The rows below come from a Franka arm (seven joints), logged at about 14 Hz.
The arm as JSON. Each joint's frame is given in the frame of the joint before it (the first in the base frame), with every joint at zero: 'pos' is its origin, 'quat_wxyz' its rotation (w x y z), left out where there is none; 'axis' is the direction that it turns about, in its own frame. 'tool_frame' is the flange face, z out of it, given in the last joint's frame.
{
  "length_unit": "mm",
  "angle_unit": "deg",
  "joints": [
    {
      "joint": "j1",
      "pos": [
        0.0,
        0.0,
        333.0
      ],
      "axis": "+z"
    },
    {
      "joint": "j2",
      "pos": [
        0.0,
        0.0,
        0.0
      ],
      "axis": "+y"
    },
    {
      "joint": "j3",
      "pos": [
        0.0,
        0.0,
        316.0
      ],
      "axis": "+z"
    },
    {
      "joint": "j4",
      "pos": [
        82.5,
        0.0,
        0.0
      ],
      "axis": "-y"
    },
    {
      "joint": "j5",
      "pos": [
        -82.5,
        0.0,
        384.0
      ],
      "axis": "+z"
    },
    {
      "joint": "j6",
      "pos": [
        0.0,
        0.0,
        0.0
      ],
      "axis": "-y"
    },
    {
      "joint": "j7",
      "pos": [
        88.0,
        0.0,
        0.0
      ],
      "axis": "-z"
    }
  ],
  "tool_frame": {
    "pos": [
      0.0,
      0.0,
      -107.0
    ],
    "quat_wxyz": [
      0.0,
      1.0,
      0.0,
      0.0
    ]
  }
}
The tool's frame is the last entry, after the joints.
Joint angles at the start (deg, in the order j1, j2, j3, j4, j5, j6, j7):
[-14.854 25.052 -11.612 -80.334 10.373 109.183 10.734]
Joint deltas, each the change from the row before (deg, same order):
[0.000 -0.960 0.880 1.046 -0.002 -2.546 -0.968]
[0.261 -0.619 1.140 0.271 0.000 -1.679 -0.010]
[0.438 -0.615 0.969 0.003 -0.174 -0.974 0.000]
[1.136 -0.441 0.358 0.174 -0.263 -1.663 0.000]
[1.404 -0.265 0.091 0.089 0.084 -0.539 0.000]
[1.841 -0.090 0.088 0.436 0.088 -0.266 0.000]
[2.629 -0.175 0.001 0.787 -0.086 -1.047 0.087]
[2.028 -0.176 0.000 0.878 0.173 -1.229 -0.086]
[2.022 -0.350 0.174 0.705 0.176 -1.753 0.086]
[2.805 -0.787 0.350 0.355 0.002 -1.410 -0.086]
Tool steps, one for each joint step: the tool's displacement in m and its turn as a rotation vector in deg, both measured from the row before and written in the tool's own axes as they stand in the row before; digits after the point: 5 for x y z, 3 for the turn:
[-0.00625 -0.00977 -0.01500 0.540 -0.850 -1.985]
[-0.00741 -0.01402 -0.00509 0.476 -1.135 -1.374]
[-0.00683 -0.01392 -0.00383 0.273 -0.645 -1.402]
[-0.00808 -0.01594 -0.00209 -0.205 -1.236 -1.586]
[-0.00597 -0.01706 -0.00103 0.127 -0.398 -1.504]
[-0.00586 -0.02260 -0.00160 0.188 -0.015 -1.974]
[-0.00936 -0.03077 -0.00330 -0.044 -0.415 -2.695]
[-0.00779 -0.02440 -0.00463 0.185 -0.478 -2.241]
[-0.00999 -0.02545 -0.00409 0.160 -1.044 -2.220]
[-0.01426 -0.03496 -0.00517 0.132 -0.752 -3.353]

